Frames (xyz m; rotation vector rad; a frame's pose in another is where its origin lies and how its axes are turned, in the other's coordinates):
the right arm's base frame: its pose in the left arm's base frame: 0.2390 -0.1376 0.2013 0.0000 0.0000 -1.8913
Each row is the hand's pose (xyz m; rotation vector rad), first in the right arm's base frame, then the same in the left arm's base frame.
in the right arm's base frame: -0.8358 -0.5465 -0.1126 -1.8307 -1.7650 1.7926
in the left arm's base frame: -0.0164 0.8278 0.0887 -1.9656 0.3547 0.7939
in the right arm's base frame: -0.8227 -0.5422 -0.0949 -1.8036 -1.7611 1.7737
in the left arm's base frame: -0.0164 0.8140 0.1064 -1.9617 0.3411 0.7613
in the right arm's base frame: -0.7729 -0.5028 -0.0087 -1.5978 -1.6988 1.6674
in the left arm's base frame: 0.0053 0.7543 0.1926 -1.8935 0.2468 0.5359
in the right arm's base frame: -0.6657 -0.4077 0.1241 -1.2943 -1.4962 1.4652
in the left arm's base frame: 0.0618 0.6226 0.3254 -1.7145 0.1513 0.1319
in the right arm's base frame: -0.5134 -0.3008 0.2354 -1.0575 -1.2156 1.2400
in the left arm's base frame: 0.1153 0.4444 0.4367 -1.4785 0.1346 -0.2716
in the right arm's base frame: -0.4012 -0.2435 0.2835 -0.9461 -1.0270 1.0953
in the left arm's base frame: 0.1343 0.3199 0.4848 -1.3200 0.1582 -0.5055
